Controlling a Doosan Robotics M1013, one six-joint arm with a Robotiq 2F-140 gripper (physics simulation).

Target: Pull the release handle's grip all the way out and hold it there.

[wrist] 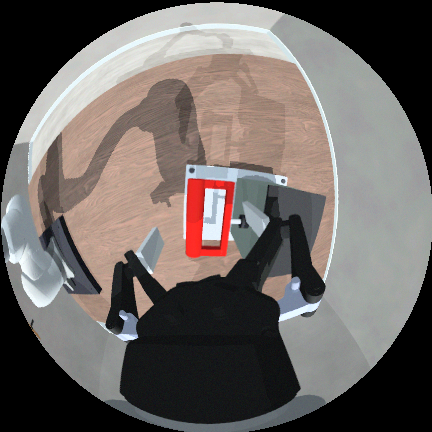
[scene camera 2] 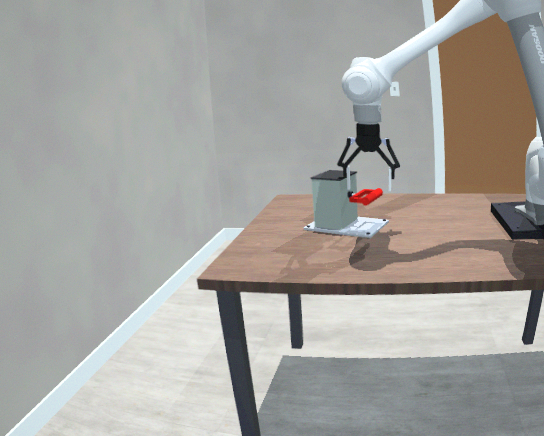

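Observation:
The release handle (scene camera 2: 372, 196) (wrist: 195, 220) is a red rectangular loop with a thick grip bar on the side away from the box. A short pale rod and black collar join it to the side of a grey-green box (scene camera 2: 332, 205) (wrist: 300, 212) with a dark top. The box stands on a white base plate (scene camera 2: 375, 226) (wrist: 210, 172). My gripper (scene camera 2: 369, 190) (wrist: 200, 223) is open, points down and has nothing between its fingers. Its fingertips are just above the handle's level in the scene view. One finger is close to the box's handle side, the other beyond the grip bar.
The box and plate stand on a brown wooden table (scene camera 2: 280, 255) (wrist: 110, 210). The arm's black mounting plate (scene camera 2: 504, 222) (wrist: 77, 260) is at the right of the scene view. The box's dark top is close beside one finger. Walls stand behind the table.

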